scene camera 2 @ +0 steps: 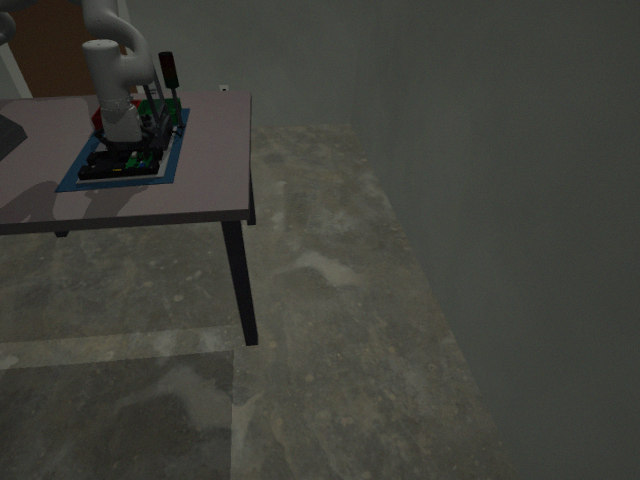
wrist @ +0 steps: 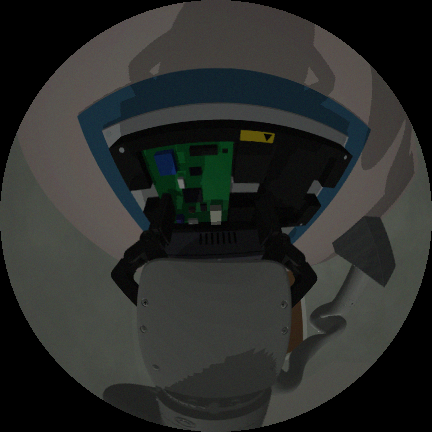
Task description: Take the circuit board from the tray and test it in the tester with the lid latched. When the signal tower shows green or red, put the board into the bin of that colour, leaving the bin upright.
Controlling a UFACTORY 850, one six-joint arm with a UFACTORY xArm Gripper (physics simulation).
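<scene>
The green circuit board lies in the left part of the black tray in the wrist view. My gripper is open over the tray's near part in the wrist view. One finger is near the board's lower left corner, the other over the tray right of the board; nothing is between them. The dark tester stands behind the tray, partly hidden by the arm. The signal tower looks unlit. The red bin and green bin stand behind, partly hidden.
A blue mat lies under the tray on the table. Raised grey bars and the tower's pole stand right beside the arm in the scene view. A grey block-like shape is off to the side.
</scene>
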